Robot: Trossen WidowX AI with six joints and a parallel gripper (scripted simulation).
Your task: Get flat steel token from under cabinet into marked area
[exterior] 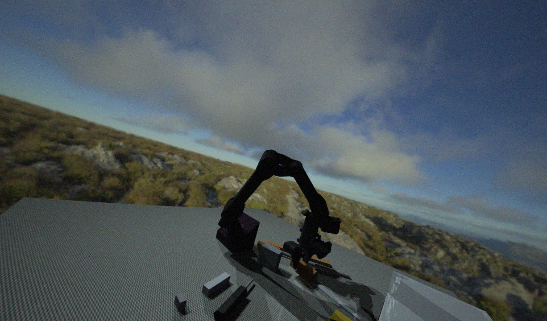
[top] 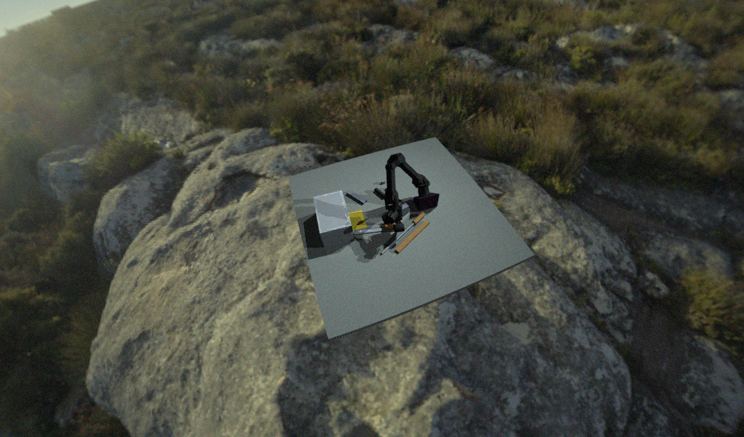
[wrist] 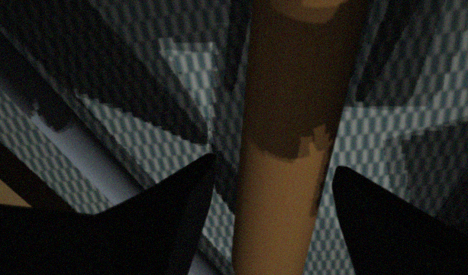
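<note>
Right now my gripper tip is 60 mm past the wooden stick and 100 mm to the right of it. Round my gripper tip: grey bar (100 mm behind, 300 mm to the right); grey block (90 mm behind, 90 mm to the right, 20 mm above); small grey cube (90 mm behind, 410 mm to the right).
</note>
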